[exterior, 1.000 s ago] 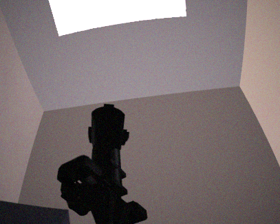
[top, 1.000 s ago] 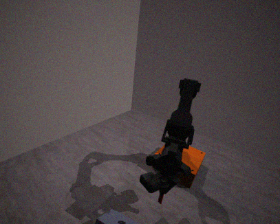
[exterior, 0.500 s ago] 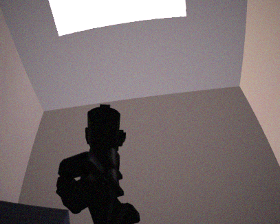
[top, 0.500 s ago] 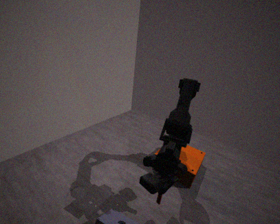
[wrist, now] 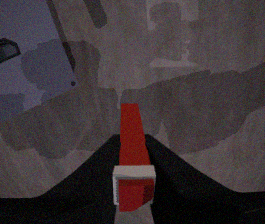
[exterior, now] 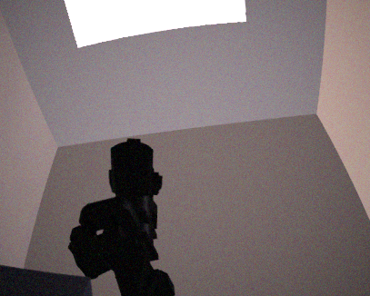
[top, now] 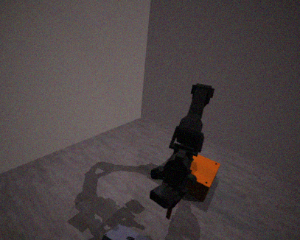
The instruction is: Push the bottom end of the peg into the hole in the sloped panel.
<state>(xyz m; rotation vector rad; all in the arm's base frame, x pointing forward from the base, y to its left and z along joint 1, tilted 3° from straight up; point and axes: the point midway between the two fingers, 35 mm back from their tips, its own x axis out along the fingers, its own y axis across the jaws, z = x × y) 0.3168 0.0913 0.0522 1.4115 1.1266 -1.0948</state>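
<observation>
Now: gripper tip 150 mm short of the grey-blue panel, 80 mm above it and 50 mm to the left of it. Round my gripper tip: red peg (20 mm above).
</observation>
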